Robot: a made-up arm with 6 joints.
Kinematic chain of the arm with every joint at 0, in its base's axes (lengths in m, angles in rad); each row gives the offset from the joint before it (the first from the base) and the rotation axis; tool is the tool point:
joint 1: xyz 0 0 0.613 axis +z
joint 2: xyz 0.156 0 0 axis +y
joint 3: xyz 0 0 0.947 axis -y
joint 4: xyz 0 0 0.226 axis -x
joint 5: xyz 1.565 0 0 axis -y
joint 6: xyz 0.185 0 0 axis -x
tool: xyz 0 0 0
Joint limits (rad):
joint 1: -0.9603..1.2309
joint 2: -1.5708..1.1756
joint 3: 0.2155..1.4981
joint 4: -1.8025..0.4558
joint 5: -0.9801..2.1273
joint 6: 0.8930..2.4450
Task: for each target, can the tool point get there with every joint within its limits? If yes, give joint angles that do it. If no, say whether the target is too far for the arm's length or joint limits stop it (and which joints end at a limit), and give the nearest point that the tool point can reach.
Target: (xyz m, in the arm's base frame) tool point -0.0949 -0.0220 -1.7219
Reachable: no: joint limits stop it (at a limit: joint 1, joint 2, joint 3, joint 5) | nearest point 1.1685 -1.6793 -0.3474 | short by 2.496 m
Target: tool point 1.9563 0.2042 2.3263
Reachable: yes | joints 0.1139 0.2516 0.5831 -0.9404 0.1304 1.0145
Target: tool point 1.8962 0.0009 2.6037
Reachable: yes | joints 0.0678 0.7155 1.3809 -0.9585 1.0019 2.0291
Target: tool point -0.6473 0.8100 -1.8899
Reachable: no: joint limits stop it (at a limit: joint 1, joint 2, joint 3, joint 5) | nearest point 0.6324 1.9554 -0.3415 | short by 2.312 m
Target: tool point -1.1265 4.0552 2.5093
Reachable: no: too far | nearest point -1.2198 1.9280 1.7325 | short by 2.267 m
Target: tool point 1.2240 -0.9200 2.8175
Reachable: yes | joints -0.6284 0.2110 0.8366 -0.2008 0.7333 1.6467
